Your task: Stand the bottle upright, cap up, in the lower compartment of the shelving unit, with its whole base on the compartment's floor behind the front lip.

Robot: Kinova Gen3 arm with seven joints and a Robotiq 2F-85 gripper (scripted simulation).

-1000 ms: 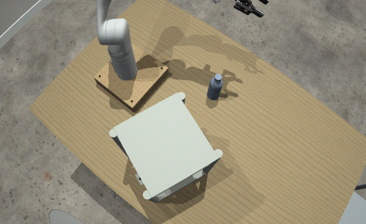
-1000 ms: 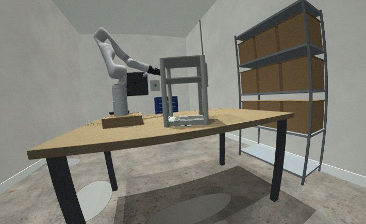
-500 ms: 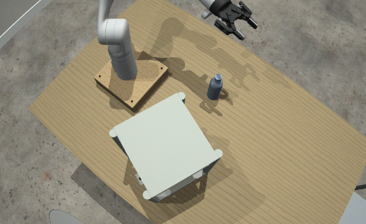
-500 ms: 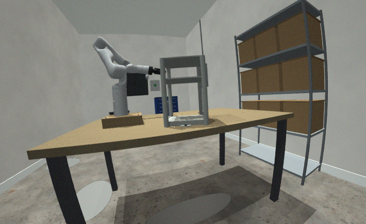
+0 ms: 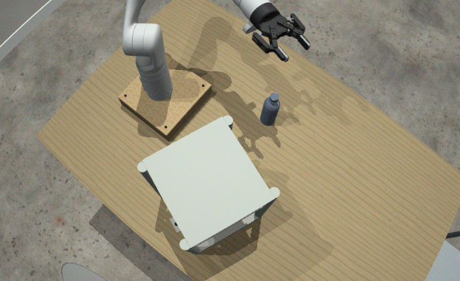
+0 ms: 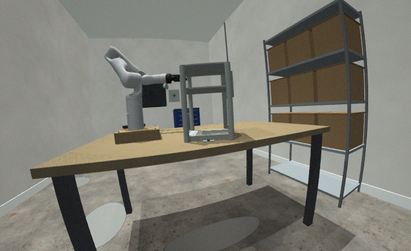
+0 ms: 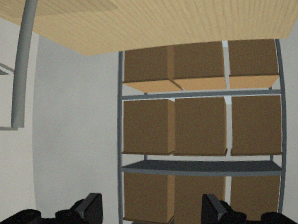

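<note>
Right now the blue-grey bottle is 290 mm below my hand, 20 mm to the right of it and 10 mm behind it. Round my hand: grey shelving unit (380 mm to the right, 220 mm below, 20 mm behind).
</note>
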